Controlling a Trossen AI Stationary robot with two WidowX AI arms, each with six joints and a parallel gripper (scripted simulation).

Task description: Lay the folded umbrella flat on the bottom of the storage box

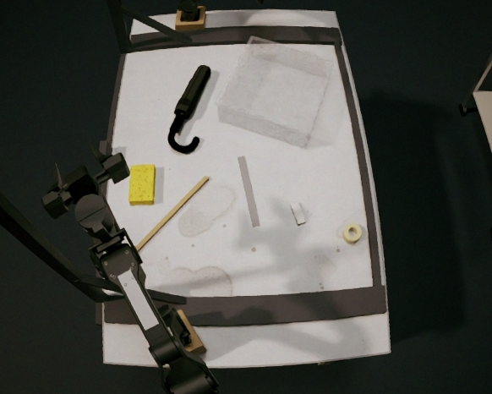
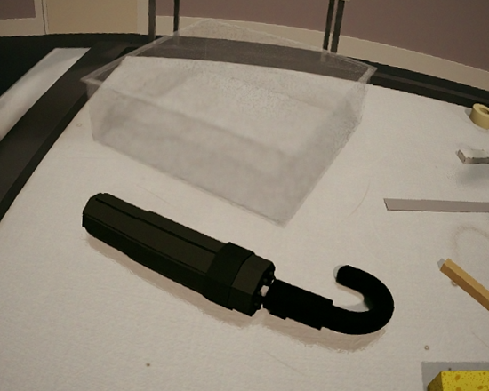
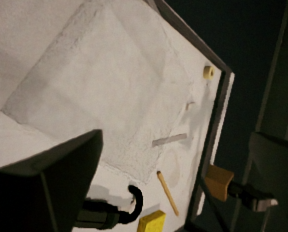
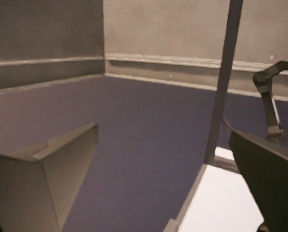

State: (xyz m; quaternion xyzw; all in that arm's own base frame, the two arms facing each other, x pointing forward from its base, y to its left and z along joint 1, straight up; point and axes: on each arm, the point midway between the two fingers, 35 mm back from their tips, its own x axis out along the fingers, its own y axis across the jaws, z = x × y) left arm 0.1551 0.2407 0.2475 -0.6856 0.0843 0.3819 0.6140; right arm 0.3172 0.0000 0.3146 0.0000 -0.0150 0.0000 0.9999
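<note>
The folded black umbrella lies 280 mm below my left hand, 230 mm to the right of it and 210 mm behind it. Round my left hand: small white block 570 mm to the right, 290 mm below, 80 mm ahead; then clear storage box 250 mm below, 190 mm to the right, 40 mm ahead; then grey strip 500 mm to the right, 300 mm below, 50 mm behind.
</note>
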